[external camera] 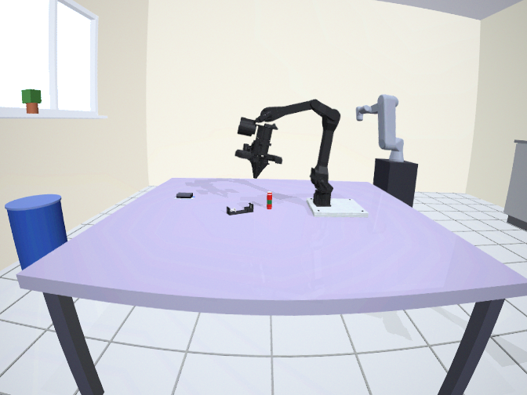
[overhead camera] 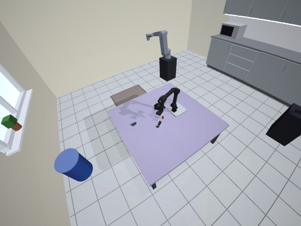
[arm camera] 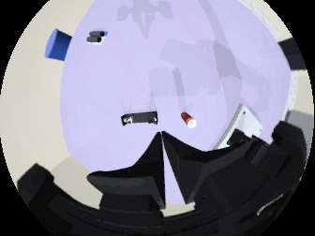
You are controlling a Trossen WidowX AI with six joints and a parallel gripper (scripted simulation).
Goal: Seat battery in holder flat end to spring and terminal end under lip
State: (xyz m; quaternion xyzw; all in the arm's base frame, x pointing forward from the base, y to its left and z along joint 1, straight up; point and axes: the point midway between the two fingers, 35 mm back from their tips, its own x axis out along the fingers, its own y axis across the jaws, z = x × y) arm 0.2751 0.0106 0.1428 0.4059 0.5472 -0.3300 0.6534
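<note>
Now: the battery 9 cm below my gripper tip, 6 cm behind it and 1 cm to the right of it.
</note>
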